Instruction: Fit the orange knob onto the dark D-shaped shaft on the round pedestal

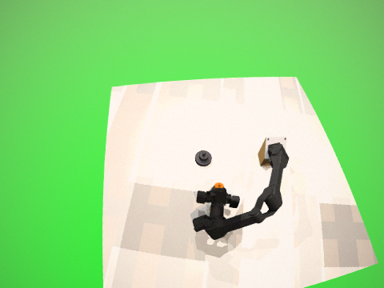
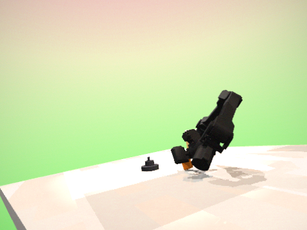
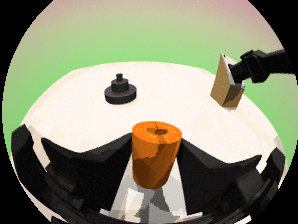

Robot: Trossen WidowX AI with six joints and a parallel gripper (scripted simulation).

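Now: the orange knob 10 mm to the left of my gripper tip and 10 mm below it. Also, from my gripper tip: dark round pedestal 30 mm ahead, 180 mm to the right, 20 mm below.
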